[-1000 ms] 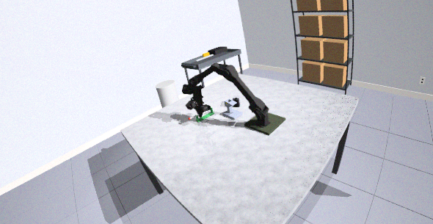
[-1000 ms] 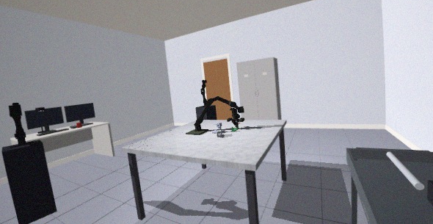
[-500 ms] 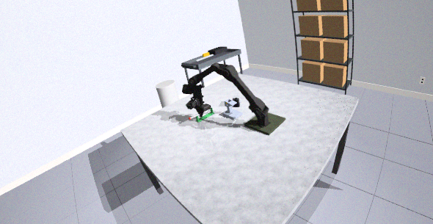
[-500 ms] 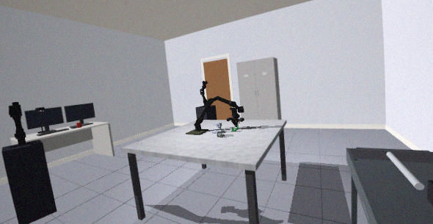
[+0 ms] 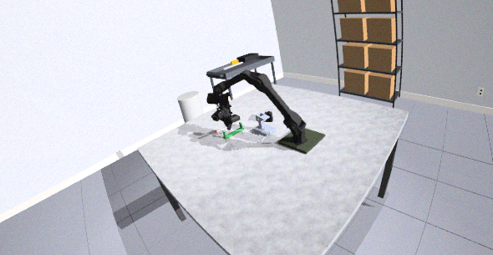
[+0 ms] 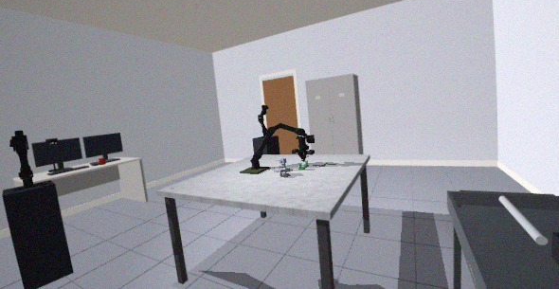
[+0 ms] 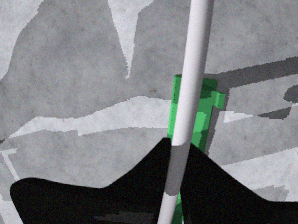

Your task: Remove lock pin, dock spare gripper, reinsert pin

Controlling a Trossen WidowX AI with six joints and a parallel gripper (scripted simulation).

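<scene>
My gripper tip is now 30 mm to the left of the green holder, 20 mm short of it and 20 mm above it. The rest, counted from my gripper tip: mount: 170 mm to the right, 100 mm behind, 10 mm above; spare gripper: 290 mm to the right, 20 mm below.
</scene>
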